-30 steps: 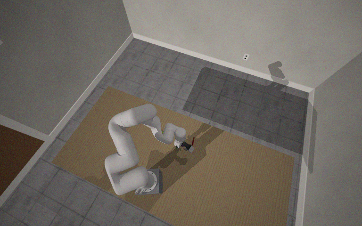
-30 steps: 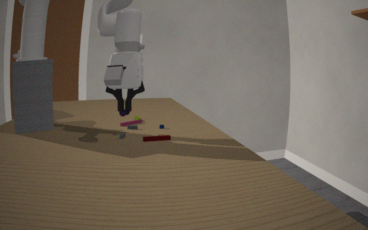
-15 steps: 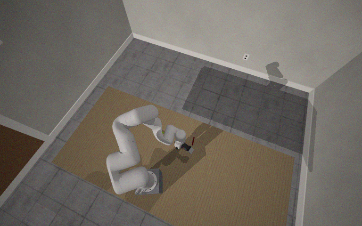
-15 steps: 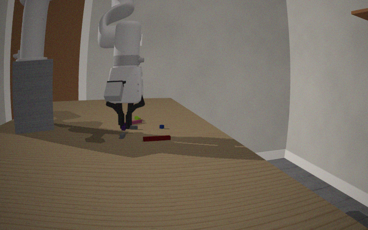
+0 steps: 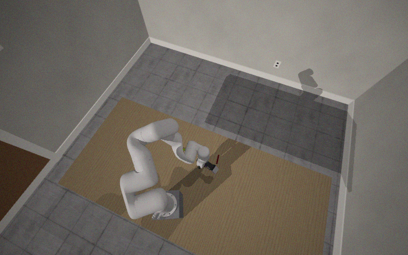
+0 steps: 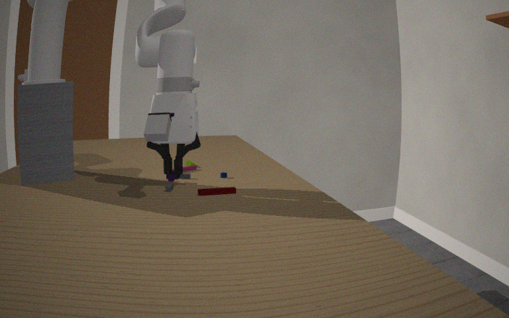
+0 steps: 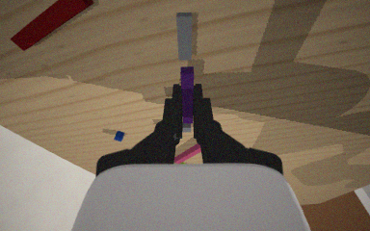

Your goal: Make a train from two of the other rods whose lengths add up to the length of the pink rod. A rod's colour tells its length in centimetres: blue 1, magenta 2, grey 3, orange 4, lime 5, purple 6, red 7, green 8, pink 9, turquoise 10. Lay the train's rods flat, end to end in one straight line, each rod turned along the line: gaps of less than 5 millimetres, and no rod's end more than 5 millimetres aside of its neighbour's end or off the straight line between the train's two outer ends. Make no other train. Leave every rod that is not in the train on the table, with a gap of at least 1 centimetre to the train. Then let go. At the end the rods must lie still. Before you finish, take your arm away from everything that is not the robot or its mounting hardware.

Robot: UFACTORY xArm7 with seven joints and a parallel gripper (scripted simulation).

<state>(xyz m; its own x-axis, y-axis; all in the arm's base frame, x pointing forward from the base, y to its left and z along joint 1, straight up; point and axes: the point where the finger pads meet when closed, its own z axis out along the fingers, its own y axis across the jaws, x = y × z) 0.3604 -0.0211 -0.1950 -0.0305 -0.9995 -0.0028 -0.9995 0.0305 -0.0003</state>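
Right now the purple rod is 20 mm below my hand. Also, from my hand: grey rod 60 mm to the left, 30 mm below, 10 mm ahead; blue rod 100 mm ahead, 80 mm to the left, 30 mm below; red rod 90 mm ahead, 70 mm to the right, 30 mm below.
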